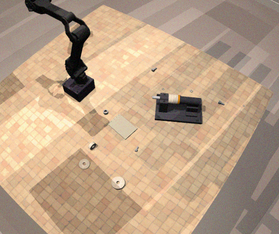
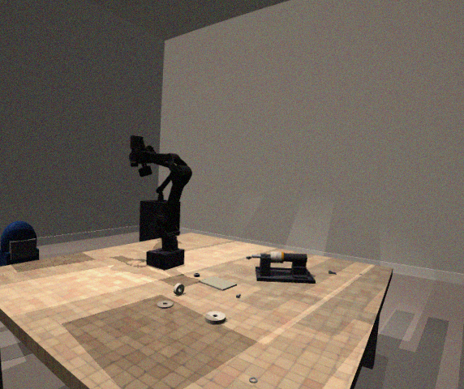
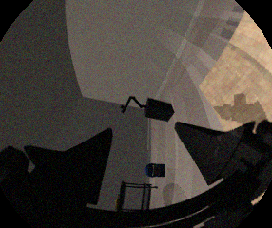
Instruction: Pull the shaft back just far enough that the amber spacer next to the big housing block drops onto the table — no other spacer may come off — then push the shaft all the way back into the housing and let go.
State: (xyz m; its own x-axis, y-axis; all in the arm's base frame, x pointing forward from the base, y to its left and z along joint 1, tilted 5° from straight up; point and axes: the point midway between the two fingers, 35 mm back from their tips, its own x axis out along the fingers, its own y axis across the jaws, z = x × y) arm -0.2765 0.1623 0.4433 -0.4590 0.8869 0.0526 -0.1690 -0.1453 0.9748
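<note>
The grey shaft is 770 mm ahead of my gripper tip, 80 mm to the right of it and 410 mm below it. Also, from my gripper tip: white spacer: 780 mm ahead, 80 mm to the right, 410 mm below; then pale flat card: 630 mm ahead, 280 mm to the right, 480 mm below; then amber spacer: 810 mm ahead, 70 mm to the right, 410 mm below.
</note>
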